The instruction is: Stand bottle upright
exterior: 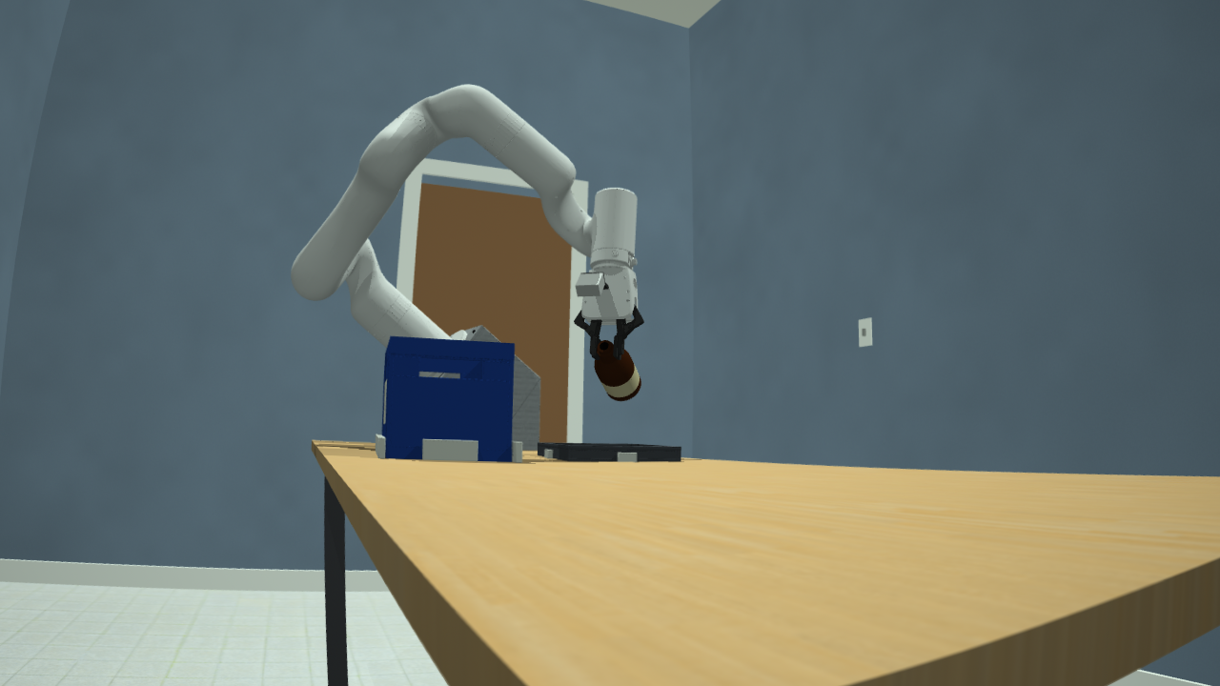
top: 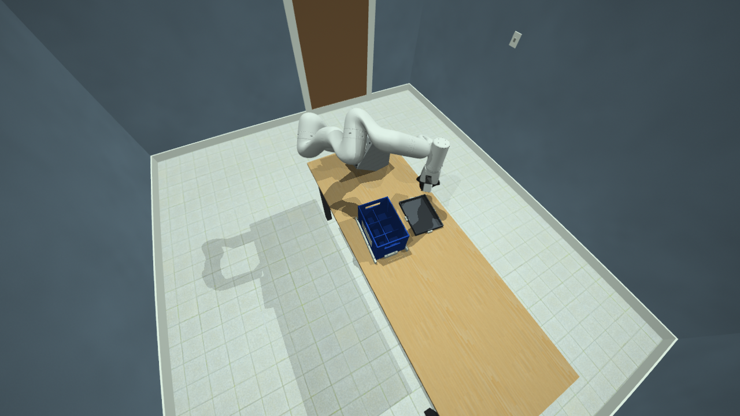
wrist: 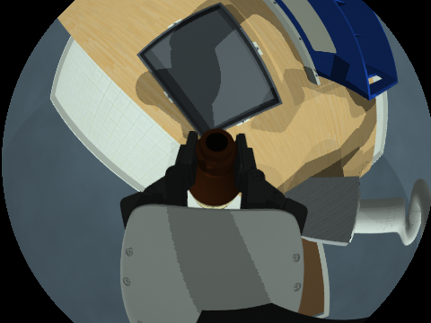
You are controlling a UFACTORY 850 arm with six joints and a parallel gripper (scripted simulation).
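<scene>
My hand is 4 cm past the bottle, 3 cm to the right of it and 3 cm above it. Round my hand: dark tray 19 cm below, 6 cm ahead, 2 cm to the right; blue crate 32 cm to the right, 12 cm below, 8 cm ahead.
</scene>
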